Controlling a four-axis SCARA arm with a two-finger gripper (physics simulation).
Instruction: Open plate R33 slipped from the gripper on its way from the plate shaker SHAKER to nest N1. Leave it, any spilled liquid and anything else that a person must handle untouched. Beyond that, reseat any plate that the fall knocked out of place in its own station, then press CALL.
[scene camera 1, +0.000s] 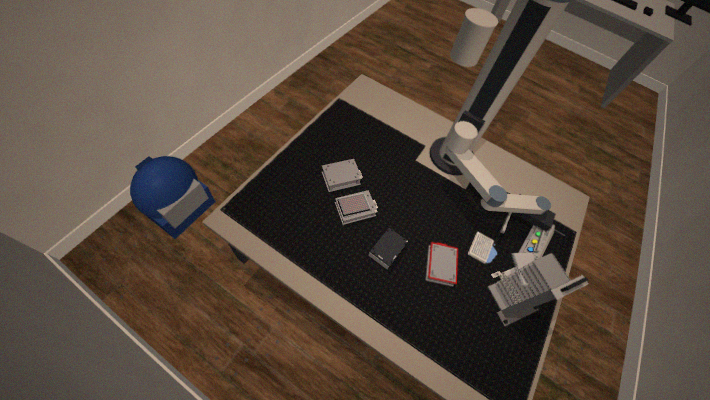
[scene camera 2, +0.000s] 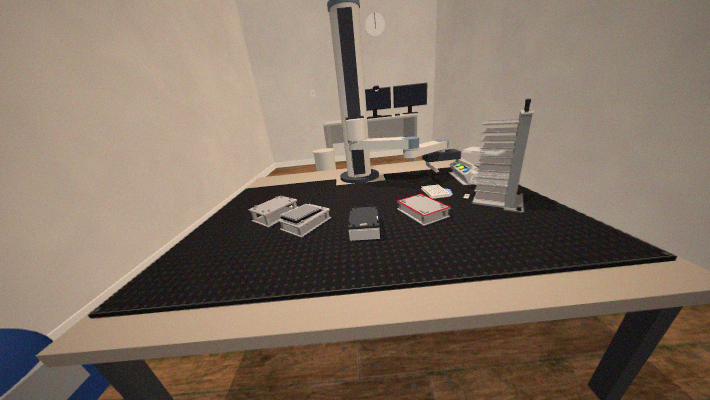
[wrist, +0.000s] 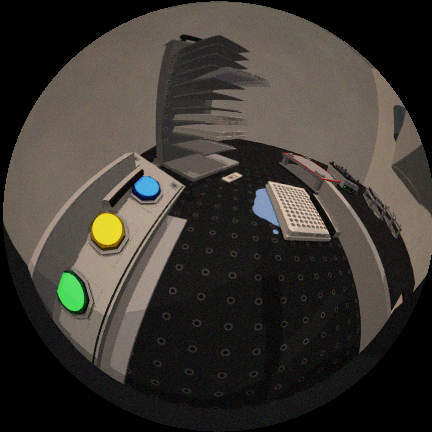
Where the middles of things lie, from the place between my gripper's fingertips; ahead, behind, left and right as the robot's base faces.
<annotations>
My gripper is now 470 mm to the left of the dark box (scene camera 2: 363, 224), 350 mm short of it and 50 mm above it.
</annotations>
